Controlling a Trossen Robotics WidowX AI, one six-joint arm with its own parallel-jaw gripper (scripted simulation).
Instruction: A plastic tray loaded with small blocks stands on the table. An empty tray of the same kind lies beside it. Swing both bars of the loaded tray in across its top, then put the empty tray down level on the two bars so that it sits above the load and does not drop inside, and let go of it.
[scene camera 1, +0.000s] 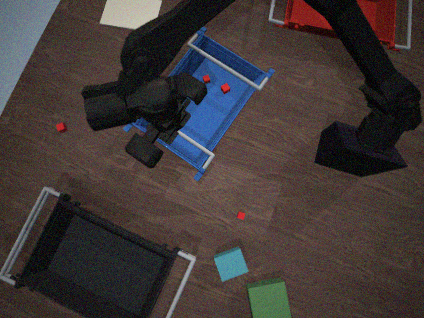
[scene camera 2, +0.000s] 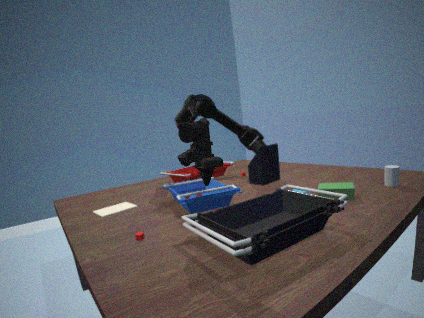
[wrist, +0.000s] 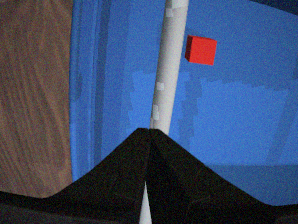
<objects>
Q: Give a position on a red block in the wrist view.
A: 200, 49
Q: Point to a cyan block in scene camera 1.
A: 230, 263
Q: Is my gripper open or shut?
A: Shut.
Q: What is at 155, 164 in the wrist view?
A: My gripper.
</objects>
